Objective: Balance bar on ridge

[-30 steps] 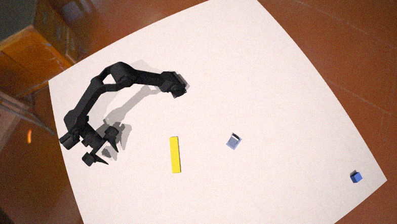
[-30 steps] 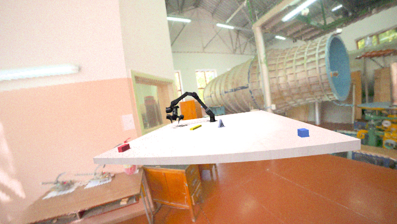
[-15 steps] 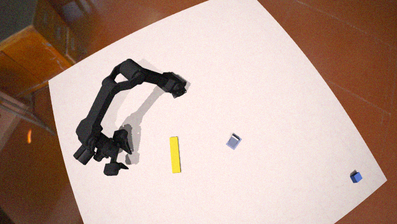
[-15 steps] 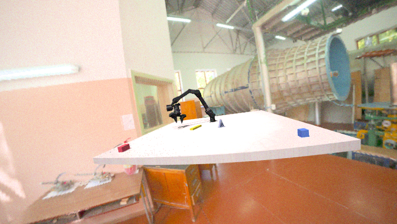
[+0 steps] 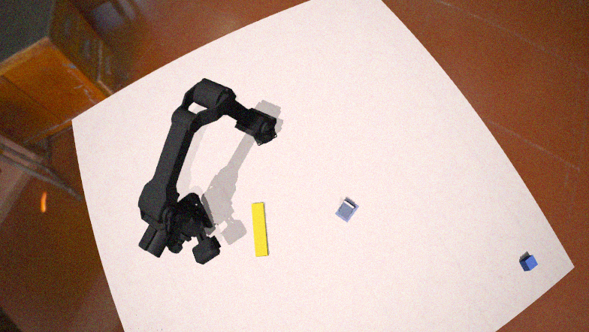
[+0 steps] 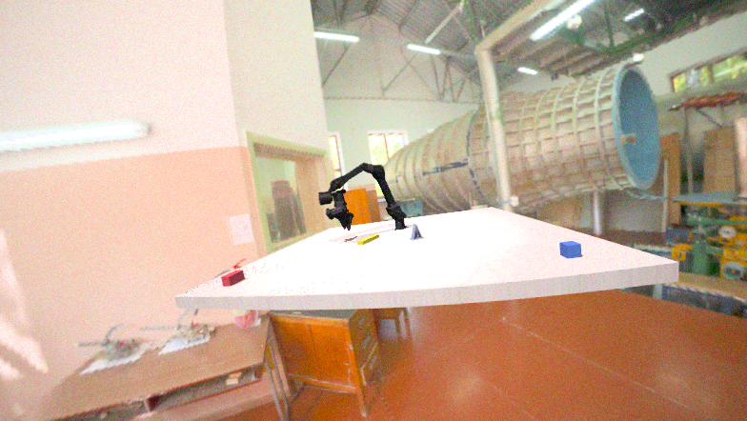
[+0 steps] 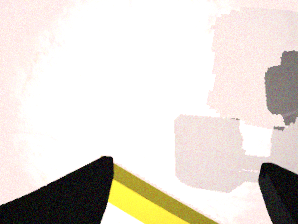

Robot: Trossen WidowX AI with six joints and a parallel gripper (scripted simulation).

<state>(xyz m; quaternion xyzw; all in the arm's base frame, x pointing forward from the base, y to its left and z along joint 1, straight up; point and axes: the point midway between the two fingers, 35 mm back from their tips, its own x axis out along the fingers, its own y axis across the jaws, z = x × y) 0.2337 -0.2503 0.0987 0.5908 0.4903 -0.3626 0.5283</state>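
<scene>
Now: the yellow bar 110 mm to the left of my gripper tip, 60 mm below it and 20 mm ahead of it. From my gripper tip the other things lie so: blue cube: 740 mm to the left, 500 mm ahead, 50 mm below; then red block: 500 mm ahead, 260 mm to the right, 50 mm below.
</scene>
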